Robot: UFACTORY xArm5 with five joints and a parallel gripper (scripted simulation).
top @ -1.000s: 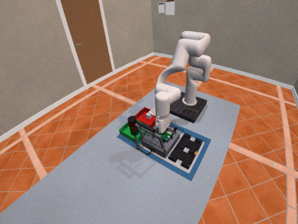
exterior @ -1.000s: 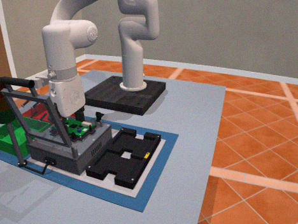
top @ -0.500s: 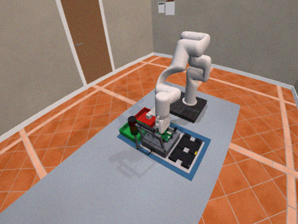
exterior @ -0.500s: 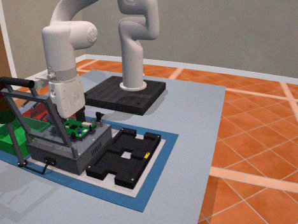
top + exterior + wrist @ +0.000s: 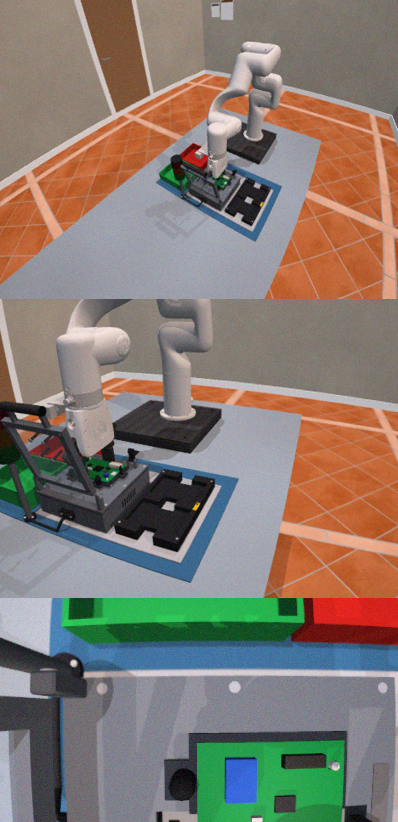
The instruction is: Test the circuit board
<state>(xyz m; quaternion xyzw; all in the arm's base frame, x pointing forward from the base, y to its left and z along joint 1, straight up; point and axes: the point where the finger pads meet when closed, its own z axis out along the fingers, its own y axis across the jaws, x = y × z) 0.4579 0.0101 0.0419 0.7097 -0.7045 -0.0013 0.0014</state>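
My hand is right at the green circuit board. From my hand the other things lie so: green bin: 200 mm to the right, 60 mm below, 50 mm ahead; then black catch: 60 mm to the left, 60 mm behind, 10 mm above; then clear lid: 120 mm ahead, 110 mm above.
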